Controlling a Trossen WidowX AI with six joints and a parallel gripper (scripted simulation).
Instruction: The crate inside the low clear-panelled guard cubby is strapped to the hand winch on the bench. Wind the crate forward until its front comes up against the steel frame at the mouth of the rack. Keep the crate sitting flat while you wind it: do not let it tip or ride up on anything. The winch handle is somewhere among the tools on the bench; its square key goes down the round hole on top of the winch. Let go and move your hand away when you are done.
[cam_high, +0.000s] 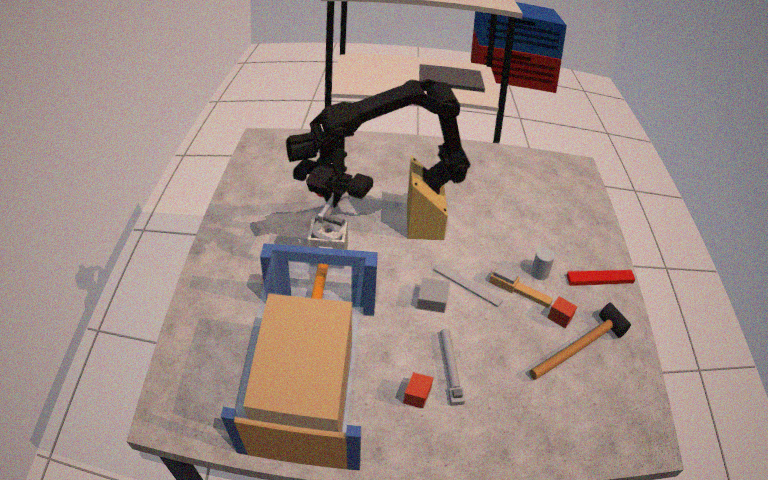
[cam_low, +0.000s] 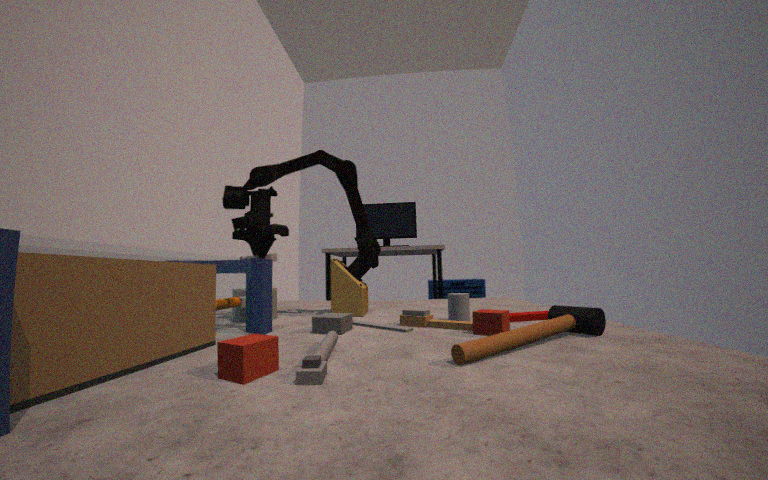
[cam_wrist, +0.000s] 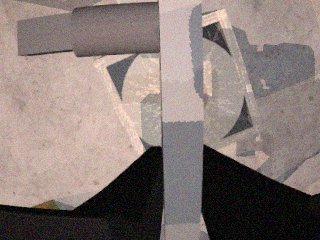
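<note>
The red knob lies 6 cm behind my gripper tip, 2 cm to the right of it and 2 cm above it. Also, from my gripper tip: grey winch (13 cm below, 2 cm to the right, 2 cm behind); grey crank arm (2 cm behind, 1 cm above); blue frame (16 cm ahead, 6 cm below, 1 cm to the right).
</note>
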